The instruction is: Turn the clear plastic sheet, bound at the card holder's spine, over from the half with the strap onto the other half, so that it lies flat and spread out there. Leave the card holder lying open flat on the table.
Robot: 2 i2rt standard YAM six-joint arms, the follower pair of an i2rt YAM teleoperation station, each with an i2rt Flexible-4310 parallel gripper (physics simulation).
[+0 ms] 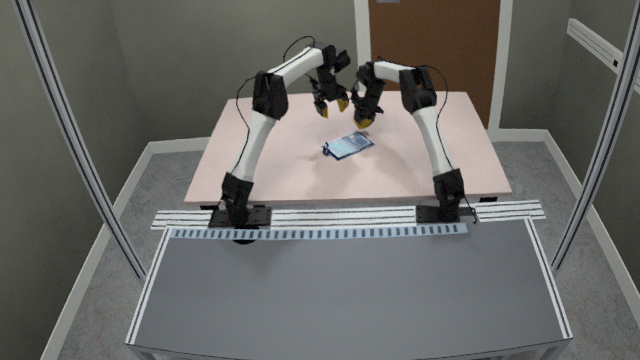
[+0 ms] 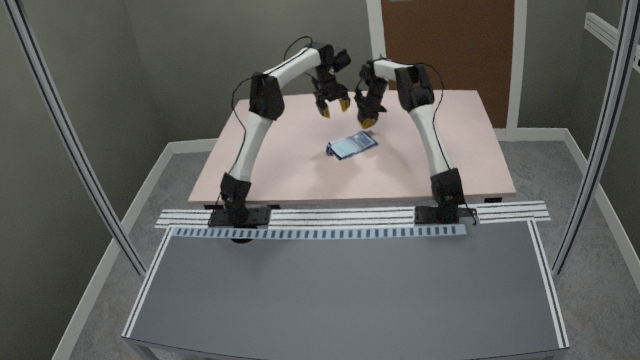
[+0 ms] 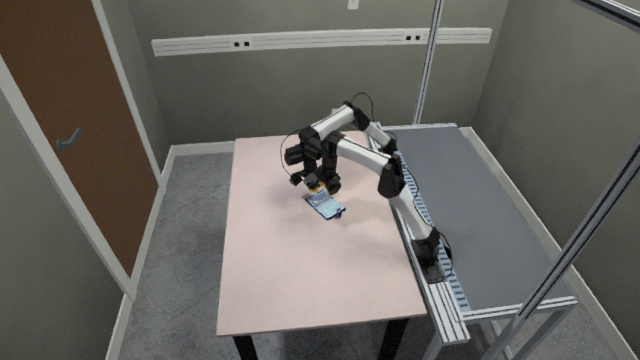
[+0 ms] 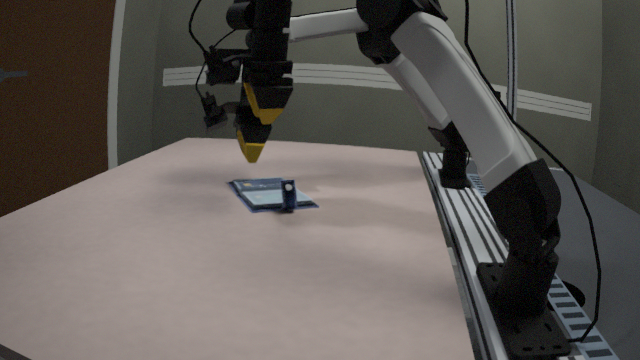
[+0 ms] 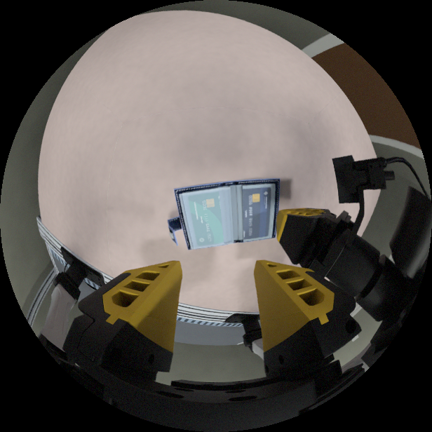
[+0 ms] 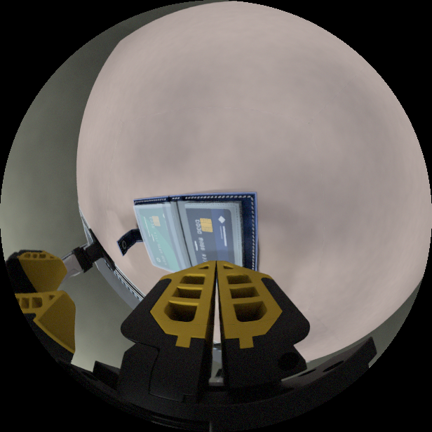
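The card holder point(image 1: 348, 145) point(image 2: 352, 145) point(image 3: 326, 205) point(image 4: 272, 194) lies open on the table. Its strap point(image 5: 173, 229) point(image 6: 130, 241) sticks out beside the half with the green card. The clear plastic sheet point(image 5: 206, 220) point(image 6: 165, 235) appears to lie over that strap half; its exact edges are hard to tell. The other half point(image 5: 258, 212) point(image 6: 212, 230) shows a dark blue card. My left gripper point(image 1: 334, 109) point(image 2: 335, 109) point(image 4: 267, 117) point(image 5: 217, 267) is open and empty, above and behind the holder. My right gripper point(image 1: 363, 123) point(image 2: 367, 123) point(image 4: 254, 155) point(image 6: 216, 266) is shut and empty, lower, above the table near the dark-card half.
The pink table point(image 1: 280, 175) point(image 3: 280, 280) carries the holder. The two grippers hang close side by side. The mounting rail point(image 1: 345, 216) runs along the table's front edge, with a grey table point(image 1: 345, 290) in front of it.
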